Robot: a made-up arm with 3 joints.
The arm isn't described. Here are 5 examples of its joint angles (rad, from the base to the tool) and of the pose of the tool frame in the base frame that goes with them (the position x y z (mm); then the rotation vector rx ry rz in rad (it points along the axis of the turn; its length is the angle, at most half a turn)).
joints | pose
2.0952 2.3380 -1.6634 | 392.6 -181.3 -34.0 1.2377 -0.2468 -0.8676
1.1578 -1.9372 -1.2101 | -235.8 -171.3 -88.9 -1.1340 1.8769 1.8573
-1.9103 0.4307 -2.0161 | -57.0 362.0 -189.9 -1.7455 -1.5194 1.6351
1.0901 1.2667 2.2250 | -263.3 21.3 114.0 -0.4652 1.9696 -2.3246
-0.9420 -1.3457 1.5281 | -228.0 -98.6 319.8 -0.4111 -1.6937 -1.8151
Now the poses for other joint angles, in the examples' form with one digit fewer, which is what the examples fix.
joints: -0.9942 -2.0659 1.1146
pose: -142 83 398 -1.457 -1.728 -1.668
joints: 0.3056 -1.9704 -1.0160
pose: 30 -176 -212 -1.705 1.191 0.946
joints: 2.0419 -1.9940 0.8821
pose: 106 43 -282 -1.400 0.544 1.240
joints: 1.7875 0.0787 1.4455
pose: -48 -244 -27 -1.228 1.485 -1.081
